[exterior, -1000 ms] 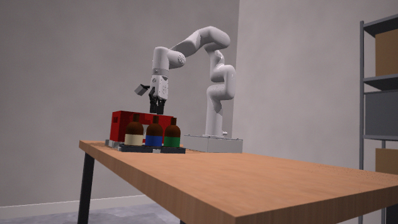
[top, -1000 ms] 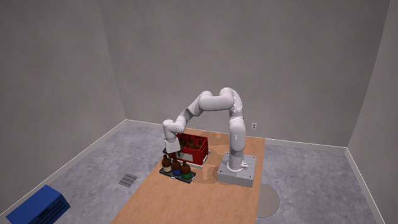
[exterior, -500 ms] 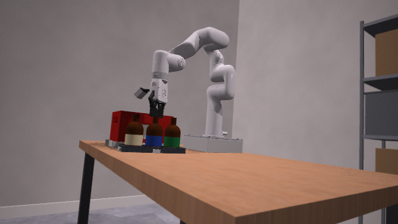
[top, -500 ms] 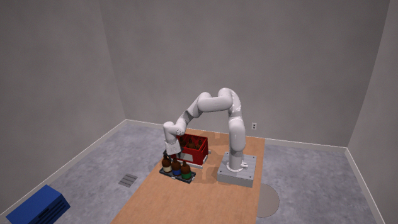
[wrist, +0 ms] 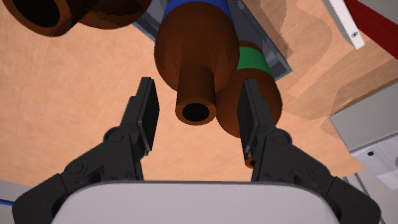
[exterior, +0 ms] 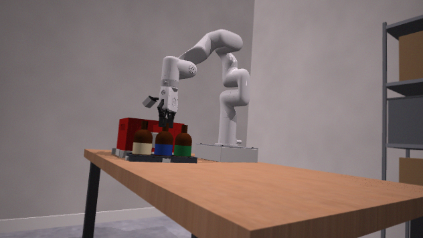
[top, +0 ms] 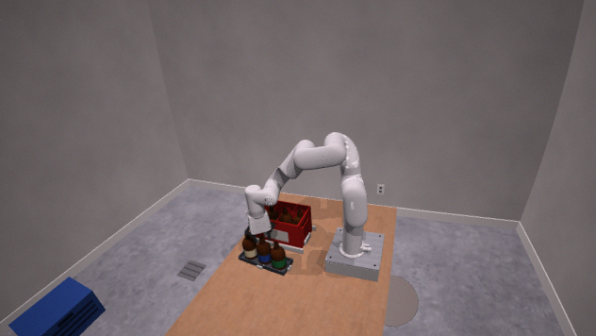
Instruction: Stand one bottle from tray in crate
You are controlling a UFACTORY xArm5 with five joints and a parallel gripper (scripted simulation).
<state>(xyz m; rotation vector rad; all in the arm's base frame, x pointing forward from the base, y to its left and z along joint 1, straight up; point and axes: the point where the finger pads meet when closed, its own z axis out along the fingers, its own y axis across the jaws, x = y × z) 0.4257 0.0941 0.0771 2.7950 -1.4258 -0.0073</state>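
Now: the dark tray 15 cm below my hand. Also, from my hand: red crate 2 cm behind, 21 cm to the right, 7 cm below.
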